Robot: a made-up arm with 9 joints. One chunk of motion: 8 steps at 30 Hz.
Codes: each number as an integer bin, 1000 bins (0 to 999) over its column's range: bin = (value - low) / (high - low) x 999, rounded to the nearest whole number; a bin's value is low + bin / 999 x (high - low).
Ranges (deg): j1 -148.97..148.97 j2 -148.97..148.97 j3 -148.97..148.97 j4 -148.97..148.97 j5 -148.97..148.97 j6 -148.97..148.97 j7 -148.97..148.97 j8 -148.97..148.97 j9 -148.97..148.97
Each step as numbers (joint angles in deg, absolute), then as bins.
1 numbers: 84.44 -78.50 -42.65 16.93 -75.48 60.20 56.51 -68.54 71.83
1 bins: 783 236 356 556 246 701 689 270 740
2 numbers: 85.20 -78.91 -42.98 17.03 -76.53 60.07 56.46 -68.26 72.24
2 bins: 785 235 355 557 243 701 689 271 742
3 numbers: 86.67 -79.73 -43.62 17.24 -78.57 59.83 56.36 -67.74 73.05
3 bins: 790 232 353 557 236 700 688 272 744
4 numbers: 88.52 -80.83 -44.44 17.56 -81.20 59.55 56.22 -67.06 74.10
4 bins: 796 228 350 558 227 699 688 275 748
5 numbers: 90.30 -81.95 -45.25 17.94 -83.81 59.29 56.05 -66.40 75.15
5 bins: 802 225 348 560 218 698 687 277 751
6 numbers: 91.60 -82.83 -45.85 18.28 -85.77 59.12 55.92 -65.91 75.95
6 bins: 807 222 346 561 212 698 687 279 754
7 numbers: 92.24 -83.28 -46.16 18.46 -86.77 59.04 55.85 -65.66 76.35
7 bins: 809 220 345 561 209 697 687 279 756
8 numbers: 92.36 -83.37 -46.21 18.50 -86.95 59.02 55.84 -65.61 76.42
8 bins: 809 220 345 562 208 697 687 280 756
